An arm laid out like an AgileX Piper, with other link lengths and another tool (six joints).
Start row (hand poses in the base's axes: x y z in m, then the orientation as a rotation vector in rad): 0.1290 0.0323 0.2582 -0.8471 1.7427 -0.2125
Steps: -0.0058 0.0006 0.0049 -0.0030 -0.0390 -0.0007; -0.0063 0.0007 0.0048 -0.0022 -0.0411 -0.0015; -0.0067 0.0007 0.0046 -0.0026 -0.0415 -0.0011; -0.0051 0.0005 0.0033 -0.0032 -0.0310 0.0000; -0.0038 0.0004 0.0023 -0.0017 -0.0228 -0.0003; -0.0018 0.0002 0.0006 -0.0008 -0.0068 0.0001; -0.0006 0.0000 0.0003 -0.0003 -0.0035 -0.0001; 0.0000 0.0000 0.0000 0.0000 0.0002 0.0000; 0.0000 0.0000 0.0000 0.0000 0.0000 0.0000
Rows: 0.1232 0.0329 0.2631 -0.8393 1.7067 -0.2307; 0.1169 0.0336 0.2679 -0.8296 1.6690 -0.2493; 0.1102 0.0343 0.2725 -0.8203 1.6307 -0.2678; 0.1051 0.0348 0.2758 -0.8149 1.6017 -0.2819; 0.1013 0.0352 0.2781 -0.8101 1.5805 -0.2918; 0.0995 0.0354 0.2787 -0.8090 1.5741 -0.2949; 0.0989 0.0354 0.2790 -0.8082 1.5709 -0.2965; 0.0989 0.0354 0.2790 -0.8083 1.5711 -0.2964; 0.0989 0.0354 0.2790 -0.8083 1.5711 -0.2964
